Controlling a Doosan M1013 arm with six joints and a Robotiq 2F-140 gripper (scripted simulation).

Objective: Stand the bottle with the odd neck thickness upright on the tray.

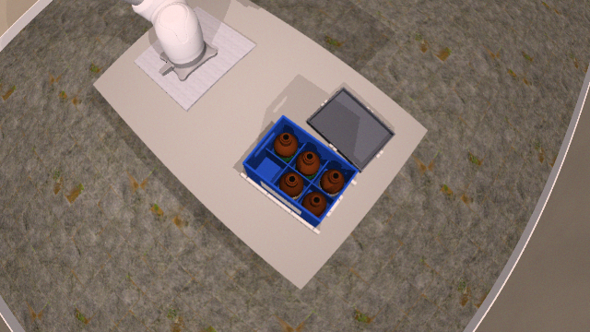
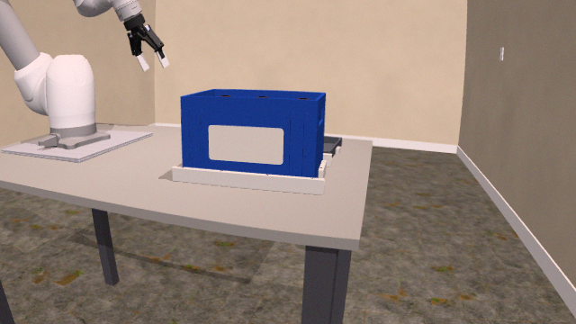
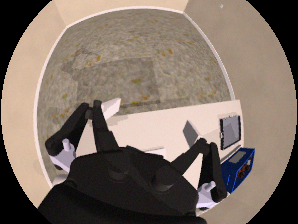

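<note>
Now: hand 570 mm short of the crate, 370 mm to the left of it and 150 mm above it. The rest, counted from my hand: bottle (670 mm ahead, 400 mm to the right, 140 mm below); then dark grey tray (570 mm ahead, 220 mm below, 110 mm to the right).
</note>
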